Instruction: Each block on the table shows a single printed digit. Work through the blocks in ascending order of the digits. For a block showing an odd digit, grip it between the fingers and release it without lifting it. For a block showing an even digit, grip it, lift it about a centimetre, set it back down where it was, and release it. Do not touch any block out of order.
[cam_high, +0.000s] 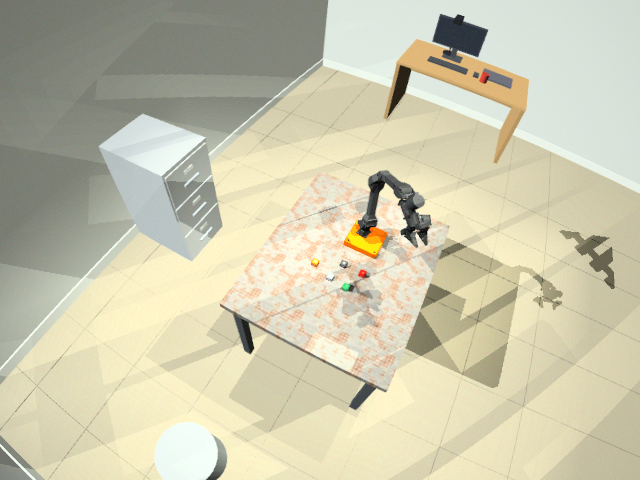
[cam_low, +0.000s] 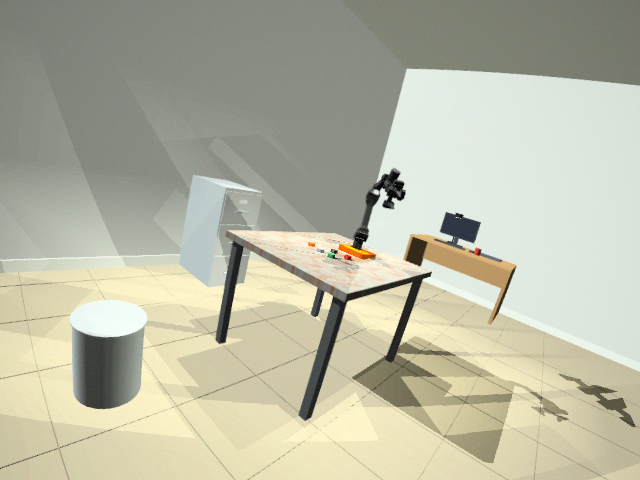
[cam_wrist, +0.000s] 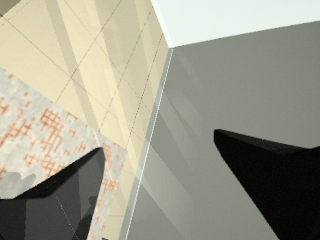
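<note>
The orange block lies 44 cm to the right of my gripper tip, 39 cm below it and 13 cm ahead of it. From my gripper tip the other things lie so: green block 39 cm below, 23 cm to the right, 15 cm ahead; then black block 39 cm below, 32 cm to the right, 4 cm ahead; then red block 39 cm below, 21 cm to the right, 3 cm ahead.
</note>
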